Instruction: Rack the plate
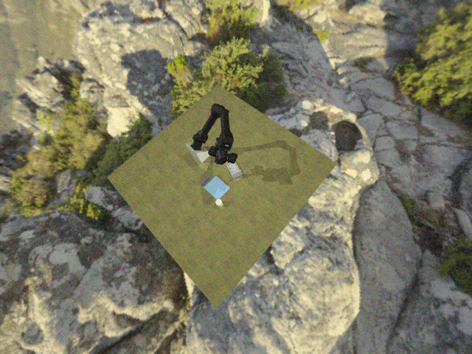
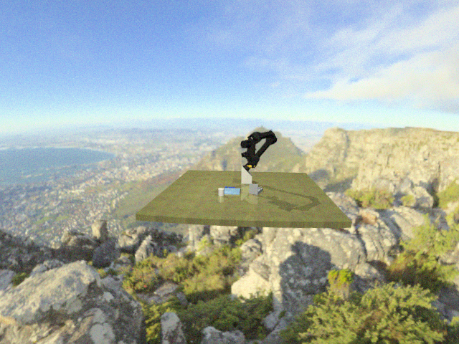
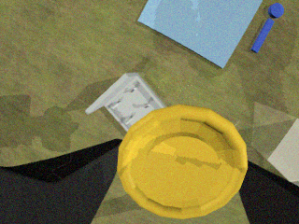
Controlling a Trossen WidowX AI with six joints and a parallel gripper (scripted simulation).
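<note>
Now: the grey dish rack 2 cm ahead of my gripper tip, 5 cm to the left of it and 17 cm below it. The rest, counted from my gripper tip: light blue mat: 5 cm ahead, 14 cm to the right, 19 cm below; yellow plate: 1 cm above; blue spoon: 5 cm behind, 19 cm to the right, 19 cm below.
</note>
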